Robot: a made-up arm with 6 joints.
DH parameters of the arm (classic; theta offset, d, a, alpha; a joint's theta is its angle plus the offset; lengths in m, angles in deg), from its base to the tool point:
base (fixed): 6.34 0 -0.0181 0
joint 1: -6.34 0.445 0.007 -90
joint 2: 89.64 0 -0.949 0
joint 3: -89.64 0.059 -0.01 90
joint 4: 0 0.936 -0.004 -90
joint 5: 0 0.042 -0.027 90
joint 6: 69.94 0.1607 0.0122 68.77
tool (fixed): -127.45 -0.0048 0 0
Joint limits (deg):
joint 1: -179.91..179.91
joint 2: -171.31..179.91
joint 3: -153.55..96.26
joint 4: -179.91..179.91
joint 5: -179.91..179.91
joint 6: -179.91..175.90
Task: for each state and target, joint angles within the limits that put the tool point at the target. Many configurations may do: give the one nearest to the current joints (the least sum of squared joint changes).
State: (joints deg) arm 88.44 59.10 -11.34 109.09 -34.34 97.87
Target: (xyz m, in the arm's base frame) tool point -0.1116 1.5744 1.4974
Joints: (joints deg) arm 96.84 72.73 -31.32 106.20 -47.68 97.56
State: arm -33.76 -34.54 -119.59 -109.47 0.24 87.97
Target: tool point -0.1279 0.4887 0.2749
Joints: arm -64.80 -17.61 -153.55 -96.49 -4.20 91.29
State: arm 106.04 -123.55 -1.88 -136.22 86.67 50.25
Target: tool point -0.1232 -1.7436 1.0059
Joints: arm 83.46 -87.59 35.39 -130.61 96.12 49.46
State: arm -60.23 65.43 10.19 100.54 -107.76 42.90
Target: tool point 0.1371 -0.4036 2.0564
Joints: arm -59.94 33.81 -37.39 93.72 -120.43 43.28
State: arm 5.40 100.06 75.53 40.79 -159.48 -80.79
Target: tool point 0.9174 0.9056 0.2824
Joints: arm 40.87 61.10 86.71 39.24 -165.60 -80.60
